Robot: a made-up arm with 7 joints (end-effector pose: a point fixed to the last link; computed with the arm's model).
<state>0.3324 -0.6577 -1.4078 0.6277 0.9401 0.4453 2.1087</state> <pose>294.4 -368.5 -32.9 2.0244 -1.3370 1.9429</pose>
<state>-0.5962 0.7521 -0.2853 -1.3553 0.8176 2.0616 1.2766</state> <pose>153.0 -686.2 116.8 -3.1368 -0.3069 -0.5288</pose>
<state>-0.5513 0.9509 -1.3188 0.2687 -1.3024 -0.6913 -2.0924</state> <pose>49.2 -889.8 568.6 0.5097 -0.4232 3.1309</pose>
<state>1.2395 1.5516 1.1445 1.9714 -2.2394 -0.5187 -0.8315</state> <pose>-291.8 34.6 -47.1 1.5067 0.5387 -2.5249</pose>
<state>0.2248 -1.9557 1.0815 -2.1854 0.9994 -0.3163 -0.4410</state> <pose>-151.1 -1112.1 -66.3 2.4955 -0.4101 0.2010</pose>
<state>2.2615 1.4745 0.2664 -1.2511 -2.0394 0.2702 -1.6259</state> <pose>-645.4 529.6 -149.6 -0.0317 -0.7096 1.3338</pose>
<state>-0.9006 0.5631 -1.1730 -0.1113 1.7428 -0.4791 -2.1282</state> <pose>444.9 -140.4 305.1 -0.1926 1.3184 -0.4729</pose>
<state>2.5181 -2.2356 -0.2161 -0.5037 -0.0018 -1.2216 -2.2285</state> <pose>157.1 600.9 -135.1 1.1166 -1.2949 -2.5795</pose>
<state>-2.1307 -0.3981 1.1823 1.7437 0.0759 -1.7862 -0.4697</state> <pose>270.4 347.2 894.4 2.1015 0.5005 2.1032</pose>
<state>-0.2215 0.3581 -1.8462 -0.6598 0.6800 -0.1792 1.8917</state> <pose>234.3 -345.0 97.0 1.6473 -0.7587 2.6124</pose>
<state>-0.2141 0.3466 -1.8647 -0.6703 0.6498 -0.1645 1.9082</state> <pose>224.9 -336.5 92.8 1.6807 -0.7260 2.6233</pose>
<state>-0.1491 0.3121 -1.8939 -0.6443 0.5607 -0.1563 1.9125</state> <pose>207.3 -327.6 58.7 1.7007 -0.7466 2.6860</pose>
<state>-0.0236 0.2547 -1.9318 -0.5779 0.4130 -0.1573 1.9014</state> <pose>181.2 -315.8 -3.6 1.6876 -0.8223 2.8127</pose>
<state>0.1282 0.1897 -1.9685 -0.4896 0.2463 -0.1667 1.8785</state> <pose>152.4 -298.7 -73.9 1.6158 -0.9205 2.9985</pose>
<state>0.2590 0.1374 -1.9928 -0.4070 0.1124 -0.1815 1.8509</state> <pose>130.0 -280.0 -129.5 1.4852 -1.0030 -3.0703</pose>
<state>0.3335 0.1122 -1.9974 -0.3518 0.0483 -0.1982 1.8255</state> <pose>120.6 -268.2 -158.6 1.3398 -1.0544 -2.8914</pose>
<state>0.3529 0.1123 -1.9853 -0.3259 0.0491 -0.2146 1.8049</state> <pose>123.7 -266.5 -165.6 1.2203 -1.0856 -2.7838</pose>
